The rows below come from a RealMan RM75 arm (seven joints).
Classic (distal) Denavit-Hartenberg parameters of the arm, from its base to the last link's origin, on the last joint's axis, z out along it. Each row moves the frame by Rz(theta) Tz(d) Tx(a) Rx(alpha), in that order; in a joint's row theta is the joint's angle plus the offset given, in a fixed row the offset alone. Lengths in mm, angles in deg.
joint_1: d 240.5, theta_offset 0, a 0, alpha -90
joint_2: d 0, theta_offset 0, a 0, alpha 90
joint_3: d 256, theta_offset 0, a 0, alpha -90
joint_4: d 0, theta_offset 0, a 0, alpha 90
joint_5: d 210, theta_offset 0, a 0, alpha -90
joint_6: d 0, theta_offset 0, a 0, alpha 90
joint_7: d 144, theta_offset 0, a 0, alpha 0
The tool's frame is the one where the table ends.
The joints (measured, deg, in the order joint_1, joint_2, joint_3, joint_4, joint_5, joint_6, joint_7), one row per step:
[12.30, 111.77, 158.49, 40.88, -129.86, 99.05, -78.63]
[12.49, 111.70, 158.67, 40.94, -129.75, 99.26, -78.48]
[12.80, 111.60, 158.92, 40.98, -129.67, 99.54, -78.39]
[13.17, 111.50, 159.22, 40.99, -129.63, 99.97, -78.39]
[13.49, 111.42, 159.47, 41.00, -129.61, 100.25, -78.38]
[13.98, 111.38, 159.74, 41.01, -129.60, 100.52, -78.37]
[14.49, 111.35, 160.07, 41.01, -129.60, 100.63, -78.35]
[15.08, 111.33, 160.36, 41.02, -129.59, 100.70, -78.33]
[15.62, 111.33, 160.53, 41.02, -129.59, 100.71, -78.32]
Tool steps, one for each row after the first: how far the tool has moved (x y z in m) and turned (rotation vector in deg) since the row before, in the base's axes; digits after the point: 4 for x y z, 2 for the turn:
[-0.0009, 0.0013, 0.0011, 0.16, 0.18, 0.14]
[-0.0014, 0.0020, 0.0014, 0.17, 0.19, 0.31]
[-0.0018, 0.0021, 0.0013, 0.11, 0.28, 0.48]
[-0.0014, 0.0019, 0.0010, 0.12, 0.18, 0.36]
[-0.0021, 0.0030, 0.0008, 0.12, 0.21, 0.52]
[-0.0019, 0.0033, 0.0008, 0.24, 0.13, 0.43]
[-0.0022, 0.0039, 0.0007, 0.24, 0.10, 0.51]
[-0.0020, 0.0036, 0.0003, 0.15, 0.05, 0.47]

